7 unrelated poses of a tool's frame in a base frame.
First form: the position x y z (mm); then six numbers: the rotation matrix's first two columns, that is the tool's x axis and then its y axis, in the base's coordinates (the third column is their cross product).
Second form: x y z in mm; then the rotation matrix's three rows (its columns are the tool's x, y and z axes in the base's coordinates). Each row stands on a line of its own. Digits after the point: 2 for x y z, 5 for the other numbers.
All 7 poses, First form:
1: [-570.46 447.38 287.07 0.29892 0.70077 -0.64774 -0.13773 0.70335 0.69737]
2: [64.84 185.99 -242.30 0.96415 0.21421 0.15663 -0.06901 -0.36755 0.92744]
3: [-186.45 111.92 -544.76 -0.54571 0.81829 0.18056 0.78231 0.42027 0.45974]
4: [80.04 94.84 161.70 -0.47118 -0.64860 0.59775 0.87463 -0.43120 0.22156]
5: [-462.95 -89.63 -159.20 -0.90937 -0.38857 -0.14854 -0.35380 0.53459 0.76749]
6: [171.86 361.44 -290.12 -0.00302 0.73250 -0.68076 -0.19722 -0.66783 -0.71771]
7: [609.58 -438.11 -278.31 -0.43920 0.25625 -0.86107 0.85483 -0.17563 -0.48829]
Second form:
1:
-570.46 447.38 287.07
0.29892 -0.13773 0.94428
0.70077 0.70335 -0.11924
-0.64774 0.69737 0.30676

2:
64.84 185.99 -242.30
0.96415 -0.06901 0.25624
0.21421 -0.36755 -0.90500
0.15663 0.92744 -0.33959

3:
-186.45 111.92 -544.76
-0.54571 0.78231 0.30032
0.81829 0.42027 0.39214
0.18056 0.45974 -0.86950

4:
80.04 94.84 161.70
-0.47118 0.87463 0.11405
-0.64860 -0.43120 0.62720
0.59775 0.22156 0.77046

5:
-462.95 -89.63 -159.20
-0.90937 -0.35380 -0.21882
-0.38857 0.53459 0.75049
-0.14854 0.76749 -0.62362

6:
171.86 361.44 -290.12
-0.00302 -0.19722 -0.98035
0.73250 -0.66783 0.13209
-0.68076 -0.71771 0.14648

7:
609.58 -438.11 -278.31
-0.43920 0.85483 -0.27635
0.25625 -0.17563 -0.95053
-0.86107 -0.48829 -0.14191

